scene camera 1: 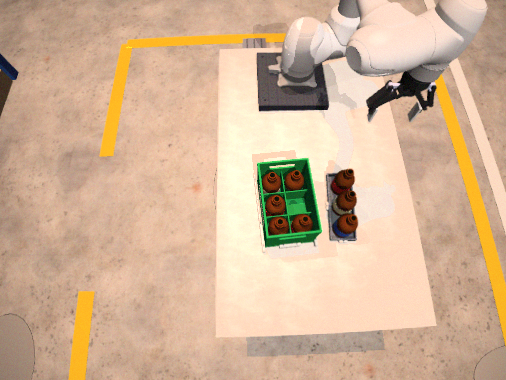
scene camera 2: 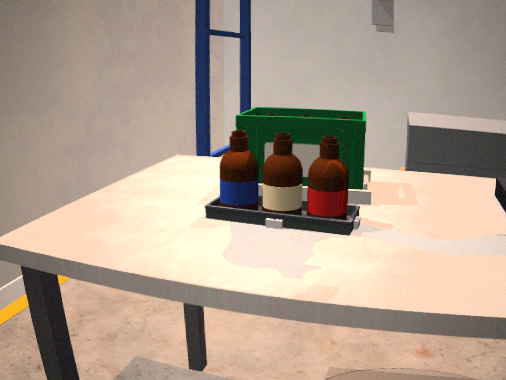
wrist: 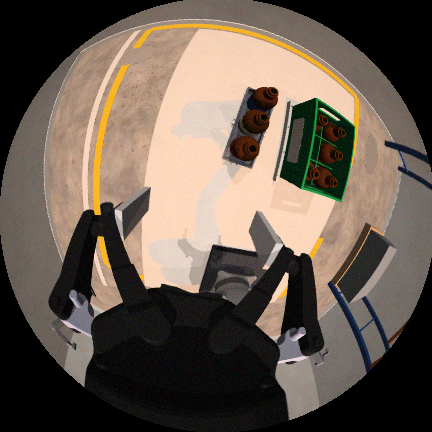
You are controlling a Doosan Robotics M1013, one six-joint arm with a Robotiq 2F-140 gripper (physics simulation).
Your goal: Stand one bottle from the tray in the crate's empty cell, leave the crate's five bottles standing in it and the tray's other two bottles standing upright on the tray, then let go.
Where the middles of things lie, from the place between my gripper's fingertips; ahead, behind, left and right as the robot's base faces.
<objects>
Right now the blue-label bottle (scene camera 2: pixel 239 183) is 27 cm ahead of my hand, 9 cm to the right of it and 27 cm below it.
</objects>
